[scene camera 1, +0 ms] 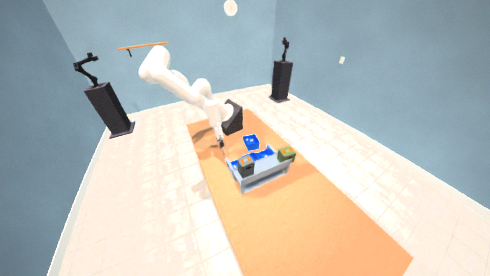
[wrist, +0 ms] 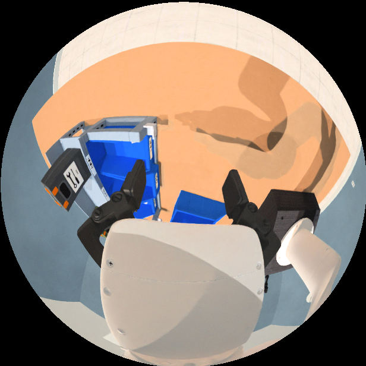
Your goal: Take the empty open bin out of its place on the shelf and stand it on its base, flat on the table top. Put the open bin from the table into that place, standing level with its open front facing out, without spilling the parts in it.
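Observation:
My gripper [scene camera 1: 220,144] [wrist: 186,173] is open, with nothing between its fingers. It hangs above the table mat, in front of the left part of the shelf and apart from the bins. The grey-blue shelf [scene camera 1: 266,165] [wrist: 120,135] holds blue open bins in a row. The nearest shelf bin [wrist: 117,159] shows part of its inside in the wrist view; no parts can be made out there. Other shelf bins sit past it, partly hidden by the left finger. Another blue open bin [scene camera 1: 251,142] [wrist: 199,205] stands on the table in front of the shelf, with light parts in it in the scene view; my gripper body hides its lower part in the wrist view.
A dark grey box [scene camera 1: 246,166] [wrist: 66,179] and a green box [scene camera 1: 286,154] stand on top of the shelf. The black robot pedestal [scene camera 1: 233,118] [wrist: 291,207] stands behind the table bin. The orange table surface [scene camera 1: 300,215] [wrist: 200,75] extends around the shelf.

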